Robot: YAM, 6 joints.
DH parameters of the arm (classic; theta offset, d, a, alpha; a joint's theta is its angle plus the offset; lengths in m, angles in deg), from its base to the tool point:
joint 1: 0 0.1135 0.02 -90
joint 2: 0 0 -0.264 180
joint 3: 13.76 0 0.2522 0
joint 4: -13.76 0 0.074 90
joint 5: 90 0 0 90
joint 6: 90 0.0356 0 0
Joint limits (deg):
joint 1: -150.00..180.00
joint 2: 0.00..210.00
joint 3: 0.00..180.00
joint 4: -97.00..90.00
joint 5: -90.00..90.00
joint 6: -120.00..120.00
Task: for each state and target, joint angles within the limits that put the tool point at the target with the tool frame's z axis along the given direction. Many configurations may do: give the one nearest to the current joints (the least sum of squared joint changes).
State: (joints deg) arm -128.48 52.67 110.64 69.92 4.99 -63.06
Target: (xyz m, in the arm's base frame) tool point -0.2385 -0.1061 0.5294 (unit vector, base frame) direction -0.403 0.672 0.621
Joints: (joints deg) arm -149.88 88.23 87.28 89.90 51.59 -63.06
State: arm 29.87 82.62 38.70 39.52 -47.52 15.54
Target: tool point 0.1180 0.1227 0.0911 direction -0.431 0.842 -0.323
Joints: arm 34.81 82.82 15.10 -0.85 -69.69 15.54
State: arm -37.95 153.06 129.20 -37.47 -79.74 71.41
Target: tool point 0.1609 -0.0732 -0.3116 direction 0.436 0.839 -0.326
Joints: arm -35.33 202.15 84.86 5.62 -69.47 71.41
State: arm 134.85 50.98 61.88 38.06 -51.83 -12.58
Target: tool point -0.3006 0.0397 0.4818 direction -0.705 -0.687 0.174
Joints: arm 166.89 79.77 84.33 13.60 -56.03 -12.58
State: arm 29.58 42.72 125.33 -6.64 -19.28 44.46
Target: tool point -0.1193 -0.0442 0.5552 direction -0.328 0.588 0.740
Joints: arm 31.18 23.92 78.48 33.60 -42.27 44.46
